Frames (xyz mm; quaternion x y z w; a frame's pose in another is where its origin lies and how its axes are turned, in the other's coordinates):
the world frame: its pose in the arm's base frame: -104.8 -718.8 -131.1 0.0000 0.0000 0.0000 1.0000
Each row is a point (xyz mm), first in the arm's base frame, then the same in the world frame.
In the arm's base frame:
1: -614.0 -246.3 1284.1
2: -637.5 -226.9 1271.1
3: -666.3 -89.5 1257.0
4: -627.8 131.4 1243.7
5: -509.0 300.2 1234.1
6: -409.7 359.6 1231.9
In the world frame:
1: -509.2 472.5 1415.2
2: -532.7 491.9 1402.2
3: -561.5 629.3 1388.1
4: -523.0 850.2 1374.8
5: -404.2 1019.0 1365.2
6: -304.9 1078.4 1363.0

